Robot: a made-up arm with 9 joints. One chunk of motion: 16 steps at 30 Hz.
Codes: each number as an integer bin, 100 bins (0 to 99) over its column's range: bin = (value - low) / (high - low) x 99, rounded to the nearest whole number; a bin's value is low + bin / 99 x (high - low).
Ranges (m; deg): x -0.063..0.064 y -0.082..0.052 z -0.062..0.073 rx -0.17..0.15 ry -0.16..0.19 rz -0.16..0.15
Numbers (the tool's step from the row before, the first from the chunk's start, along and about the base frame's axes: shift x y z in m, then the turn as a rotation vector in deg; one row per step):
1: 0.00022 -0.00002 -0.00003 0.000 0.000 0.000
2: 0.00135 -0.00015 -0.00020 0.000 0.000 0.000
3: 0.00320 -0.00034 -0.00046 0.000 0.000 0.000
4: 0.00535 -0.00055 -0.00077 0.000 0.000 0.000
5: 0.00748 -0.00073 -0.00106 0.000 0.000 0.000
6: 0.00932 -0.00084 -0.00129 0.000 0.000 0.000
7: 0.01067 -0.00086 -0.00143 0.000 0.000 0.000
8: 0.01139 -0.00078 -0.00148 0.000 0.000 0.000
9: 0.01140 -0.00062 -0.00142 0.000 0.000 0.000
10: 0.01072 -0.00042 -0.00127 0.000 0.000 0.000
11: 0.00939 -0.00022 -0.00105 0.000 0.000 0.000
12: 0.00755 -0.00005 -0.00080 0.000 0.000 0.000
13: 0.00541 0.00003 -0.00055 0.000 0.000 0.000
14: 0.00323 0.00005 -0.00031 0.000 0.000 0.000
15: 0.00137 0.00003 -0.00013 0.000 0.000 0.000
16: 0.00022 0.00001 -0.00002 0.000 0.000 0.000
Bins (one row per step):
1: 49 61 45 53 45 51
2: 50 60 45 53 45 51
3: 52 60 45 53 45 51
4: 53 60 45 53 45 51
5: 55 60 45 53 45 51
6: 56 60 45 53 45 51
7: 57 60 44 53 45 51
8: 58 60 44 53 45 51
9: 58 60 44 53 45 51
10: 57 60 45 53 45 51
11: 56 60 45 53 45 51
12: 55 61 45 53 45 51
13: 53 61 45 53 45 51
14: 52 61 45 53 45 51
15: 50 61 45 53 45 51
16: 49 61 45 53 45 51

